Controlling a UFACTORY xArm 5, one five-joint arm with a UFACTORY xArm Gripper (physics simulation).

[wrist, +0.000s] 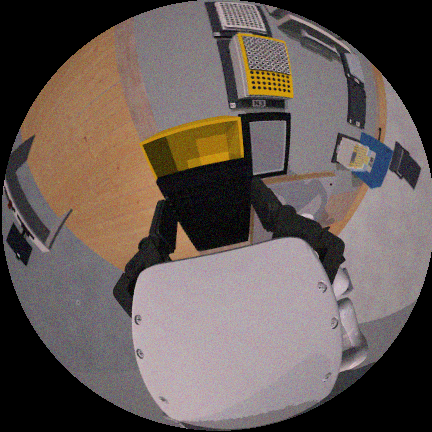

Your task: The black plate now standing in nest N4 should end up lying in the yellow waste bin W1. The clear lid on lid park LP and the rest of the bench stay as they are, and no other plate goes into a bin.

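Places are measured from the arm's base along level axes (x ahead, y left, z up), in centimetres.
Pixels of known places: gripper, fingertip midpoint: [210, 198].
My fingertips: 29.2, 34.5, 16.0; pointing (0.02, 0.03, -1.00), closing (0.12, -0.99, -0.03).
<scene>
For each thing: its middle in the pictures, then the offset to it from my fingertips, as dx, dy, dz.
- black plate at the middle of its body: [215, 217] -3.3, -0.3, -0.6
- yellow waste bin W1 at the middle of its body: [202, 169] -2.8, +1.0, -13.3
- black frame at the middle of its body: [267, 146] -0.3, -14.5, -18.4
- yellow rack at the middle of its body: [261, 66] +16.9, -10.9, -14.8
- nest N3 at the middle of its body: [254, 70] +16.9, -10.9, -18.5
- blue bin at the middle of its body: [373, 160] +3.8, -63.3, -13.3
- white plate at the middle of its body: [354, 154] +2.5, -47.8, -15.4
My gripper [210, 198] is shut on the black plate [212, 215], its dark fingers on the plate's left and right sides. The plate is held close to the yellow waste bin W1 [200, 134] and covers its near part in the view. The bin's far and side inner walls and part of its floor show beyond the plate; no plate shows in that part. The gap between plate and bin cannot be judged. No N4 or LP label can be read, and I cannot make out the clear lid for certain.
A black frame [287, 145] with a grey middle lies right of the bin. A yellow rack [255, 85] stands on nest N3 [232, 95] beyond it. A blue bin [382, 159] is at the right, beside a white plate [346, 151]. Grey equipment [42, 239] stands at the far left.
</scene>
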